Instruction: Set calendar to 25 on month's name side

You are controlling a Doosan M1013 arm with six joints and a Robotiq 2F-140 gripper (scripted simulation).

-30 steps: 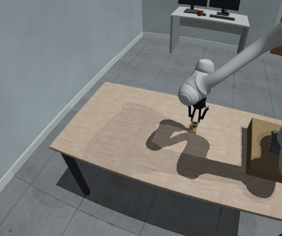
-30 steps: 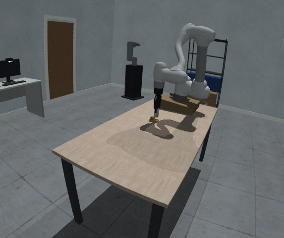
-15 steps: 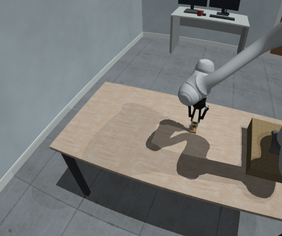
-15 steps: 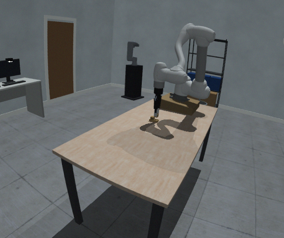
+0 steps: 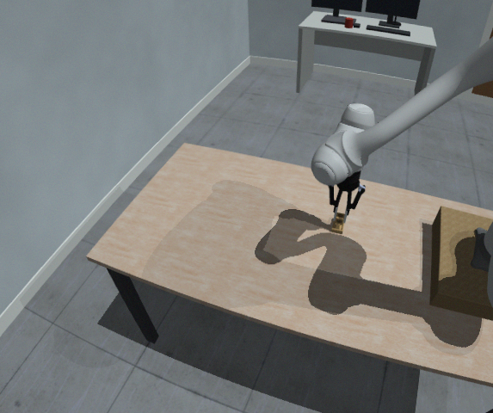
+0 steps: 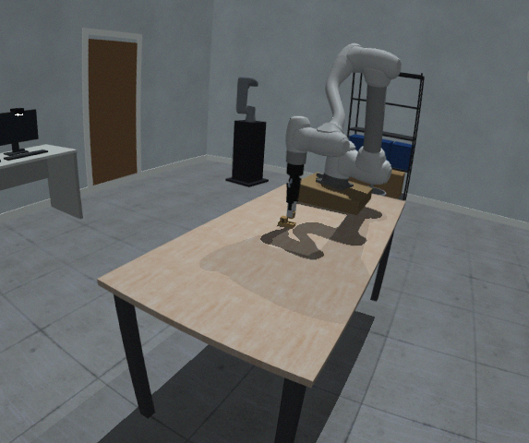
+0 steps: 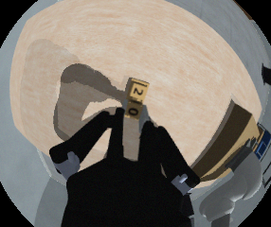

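My gripper is now 2 cm to the left of the wooden calendar tray and 8 cm above it.
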